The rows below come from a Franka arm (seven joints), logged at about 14 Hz.
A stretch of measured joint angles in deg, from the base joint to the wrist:
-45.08, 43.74, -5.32, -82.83, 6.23, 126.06, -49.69
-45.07, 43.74, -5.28, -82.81, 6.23, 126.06, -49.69
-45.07, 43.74, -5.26, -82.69, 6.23, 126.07, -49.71
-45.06, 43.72, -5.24, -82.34, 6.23, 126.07, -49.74
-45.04, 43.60, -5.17, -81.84, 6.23, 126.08, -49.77
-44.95, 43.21, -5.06, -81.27, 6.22, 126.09, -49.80
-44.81, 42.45, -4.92, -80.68, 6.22, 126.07, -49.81
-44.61, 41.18, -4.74, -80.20, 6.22, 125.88, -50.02
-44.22, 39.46, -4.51, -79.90, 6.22, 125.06, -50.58
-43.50, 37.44, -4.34, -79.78, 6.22, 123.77, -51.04
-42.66, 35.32, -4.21, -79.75, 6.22, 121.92, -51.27
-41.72, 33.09, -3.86, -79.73, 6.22, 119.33, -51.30
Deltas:
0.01, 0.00, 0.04, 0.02, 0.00, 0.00, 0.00
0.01, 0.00, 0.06, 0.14, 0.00, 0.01, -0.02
0.02, -0.02, 0.08, 0.49, 0.00, 0.01, -0.05
0.04, -0.14, 0.15, 0.99, 0.00, 0.02, -0.08
0.13, -0.53, 0.26, 1.56, -0.01, 0.03, -0.11
0.27, -1.29, 0.40, 2.15, -0.01, 0.01, -0.12
0.47, -2.56, 0.58, 2.63, -0.01, -0.18, -0.33
0.86, -4.28, 0.81, 2.93, -0.01, -1.00, -0.89
1.58, -6.30, 0.98, 3.05, -0.01, -2.29, -1.35
2.42, -8.42, 1.11, 3.08, -0.01, -4.14, -1.58
3.36, -10.65, 1.46, 3.10, -0.01, -6.73, -1.61

